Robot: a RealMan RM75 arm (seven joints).
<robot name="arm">
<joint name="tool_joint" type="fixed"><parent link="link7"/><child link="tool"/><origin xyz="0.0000 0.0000 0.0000"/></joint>
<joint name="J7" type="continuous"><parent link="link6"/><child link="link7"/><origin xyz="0.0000 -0.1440 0.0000" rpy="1.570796 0.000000 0.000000"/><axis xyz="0 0 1"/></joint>
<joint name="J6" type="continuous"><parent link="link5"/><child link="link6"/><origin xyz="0.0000 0.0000 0.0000" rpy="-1.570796 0.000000 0.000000"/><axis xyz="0 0 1"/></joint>
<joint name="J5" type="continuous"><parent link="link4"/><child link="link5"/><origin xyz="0.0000 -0.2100 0.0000" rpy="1.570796 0.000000 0.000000"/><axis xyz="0 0 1"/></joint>
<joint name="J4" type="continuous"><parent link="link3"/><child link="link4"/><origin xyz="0.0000 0.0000 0.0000" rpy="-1.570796 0.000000 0.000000"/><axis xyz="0 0 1"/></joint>
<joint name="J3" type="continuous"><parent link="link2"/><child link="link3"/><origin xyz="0.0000 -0.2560 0.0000" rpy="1.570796 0.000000 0.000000"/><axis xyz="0 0 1"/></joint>
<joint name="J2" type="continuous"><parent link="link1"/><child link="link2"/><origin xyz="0.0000 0.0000 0.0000" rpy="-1.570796 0.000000 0.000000"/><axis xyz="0 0 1"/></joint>
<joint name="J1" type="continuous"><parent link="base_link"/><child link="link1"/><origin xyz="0.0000 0.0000 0.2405"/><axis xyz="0 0 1"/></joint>
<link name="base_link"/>
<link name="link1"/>
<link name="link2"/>
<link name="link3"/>
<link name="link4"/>
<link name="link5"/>
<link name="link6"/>
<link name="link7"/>
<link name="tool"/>
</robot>
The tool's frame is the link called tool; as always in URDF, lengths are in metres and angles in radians. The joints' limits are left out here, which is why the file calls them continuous.
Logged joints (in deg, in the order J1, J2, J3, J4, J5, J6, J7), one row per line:
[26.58, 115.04, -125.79, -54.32, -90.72, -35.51, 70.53]
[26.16, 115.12, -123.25, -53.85, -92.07, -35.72, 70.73]
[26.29, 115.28, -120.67, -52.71, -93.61, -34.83, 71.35]
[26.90, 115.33, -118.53, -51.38, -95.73, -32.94, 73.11]
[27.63, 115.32, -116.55, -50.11, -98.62, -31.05, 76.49]
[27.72, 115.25, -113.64, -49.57, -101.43, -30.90, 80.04]
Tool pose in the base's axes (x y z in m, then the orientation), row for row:
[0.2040, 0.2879, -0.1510, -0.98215, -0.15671, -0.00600, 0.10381]
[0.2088, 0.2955, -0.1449, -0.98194, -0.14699, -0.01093, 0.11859]
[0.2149, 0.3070, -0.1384, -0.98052, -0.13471, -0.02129, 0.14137]
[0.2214, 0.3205, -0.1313, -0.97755, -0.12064, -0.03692, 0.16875]
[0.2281, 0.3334, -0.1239, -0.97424, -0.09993, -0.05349, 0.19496]
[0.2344, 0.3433, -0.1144, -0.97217, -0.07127, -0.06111, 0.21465]
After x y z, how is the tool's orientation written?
As a quaternion, x y z w.
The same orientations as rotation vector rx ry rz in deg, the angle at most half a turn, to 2 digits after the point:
[-165.98, -26.48, -1.01]
[-164.54, -24.63, -1.83]
[-162.18, -22.28, -3.52]
[-159.25, -19.65, -6.01]
[-156.46, -16.05, -8.59]
[-154.49, -11.33, -9.71]

